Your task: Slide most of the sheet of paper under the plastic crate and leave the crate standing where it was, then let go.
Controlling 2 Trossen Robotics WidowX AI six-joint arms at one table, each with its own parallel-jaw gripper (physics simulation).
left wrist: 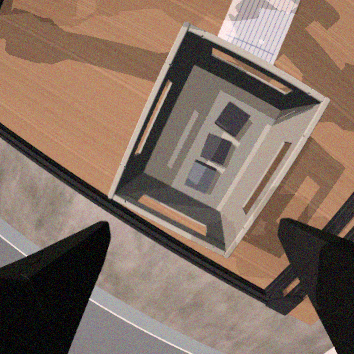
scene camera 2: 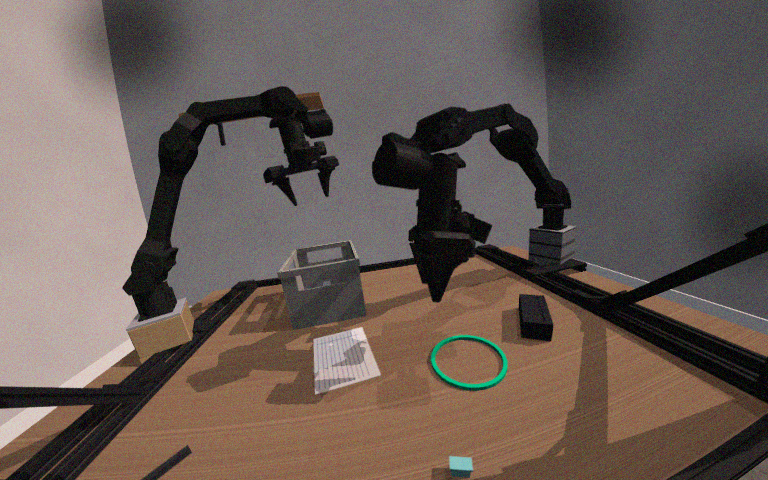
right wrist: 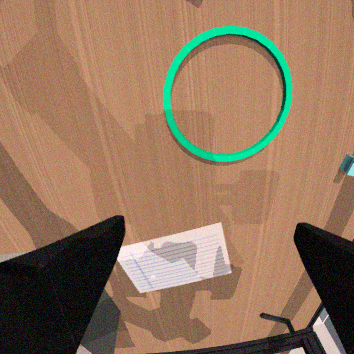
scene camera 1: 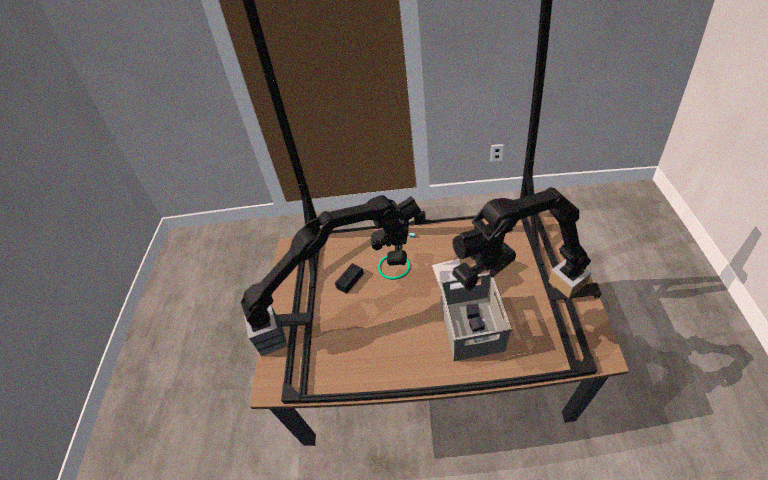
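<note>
The grey plastic crate [scene camera 1: 481,348] [scene camera 2: 325,302] [left wrist: 235,81] stands upright and open-topped. The white lined sheet of paper [scene camera 1: 444,272] [scene camera 2: 342,357] [left wrist: 260,25] [right wrist: 175,262] lies flat beside the crate, a narrow strip of table between them in scene camera 2. My left gripper [scene camera 2: 311,200] [left wrist: 194,228] is open and empty, high above the crate. My right gripper [scene camera 2: 436,294] [right wrist: 210,228] is open and empty, above the table between the paper and the ring in scene camera 2. The near part of the paper is partly shadowed.
Dark blocks [left wrist: 217,148] lie inside the crate. A green ring [scene camera 2: 469,387] [right wrist: 167,95] lies to the paper's right in scene camera 2, with a black box [scene camera 1: 349,277] [scene camera 2: 535,316] beyond it. A small teal block [scene camera 2: 460,466] [right wrist: 348,165] lies nearer that camera. Black rails border the table.
</note>
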